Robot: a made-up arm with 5 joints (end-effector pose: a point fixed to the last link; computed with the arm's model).
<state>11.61 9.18 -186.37 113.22 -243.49</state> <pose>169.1 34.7 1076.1 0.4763 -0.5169 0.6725 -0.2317</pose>
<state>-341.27 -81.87 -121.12 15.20 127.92</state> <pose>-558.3 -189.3 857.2 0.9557 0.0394 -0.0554 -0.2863</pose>
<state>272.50 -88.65 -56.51 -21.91 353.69</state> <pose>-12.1 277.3 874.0 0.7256 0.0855 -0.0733 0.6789</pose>
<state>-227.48 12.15 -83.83 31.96 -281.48</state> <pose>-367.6 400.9 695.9 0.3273 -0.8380 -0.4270 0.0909</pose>
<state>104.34 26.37 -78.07 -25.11 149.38</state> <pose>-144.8 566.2 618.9 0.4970 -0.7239 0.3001 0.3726</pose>
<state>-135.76 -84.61 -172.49 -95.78 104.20</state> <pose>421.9 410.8 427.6 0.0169 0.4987 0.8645 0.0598</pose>
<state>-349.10 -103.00 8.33 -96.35 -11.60</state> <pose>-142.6 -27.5 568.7 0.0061 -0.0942 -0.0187 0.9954</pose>
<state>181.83 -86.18 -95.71 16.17 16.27</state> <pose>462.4 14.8 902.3 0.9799 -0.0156 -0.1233 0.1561</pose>
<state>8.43 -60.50 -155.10 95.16 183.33</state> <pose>-452.9 -67.1 951.6 0.8634 -0.0221 0.4962 0.0889</pose>
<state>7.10 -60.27 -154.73 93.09 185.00</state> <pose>-453.8 -56.5 956.0 0.8694 -0.0089 0.4854 0.0921</pose>
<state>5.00 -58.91 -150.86 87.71 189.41</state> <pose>-430.9 -37.7 982.1 0.8680 0.0186 0.4840 0.1097</pose>
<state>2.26 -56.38 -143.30 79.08 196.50</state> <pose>-376.7 -14.9 1025.0 0.8570 0.0614 0.4916 0.1416</pose>
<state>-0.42 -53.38 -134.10 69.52 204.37</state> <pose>-301.4 2.2 1064.7 0.8383 0.1106 0.5033 0.1778</pose>
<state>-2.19 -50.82 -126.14 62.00 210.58</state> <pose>-230.5 8.8 1087.1 0.8175 0.1517 0.5158 0.2068</pose>
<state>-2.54 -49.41 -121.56 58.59 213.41</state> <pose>-188.0 8.3 1094.0 0.8009 0.1717 0.5293 0.2211</pose>
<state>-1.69 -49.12 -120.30 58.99 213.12</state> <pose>-175.4 5.2 1093.7 0.7906 0.1706 0.5444 0.2224</pose>
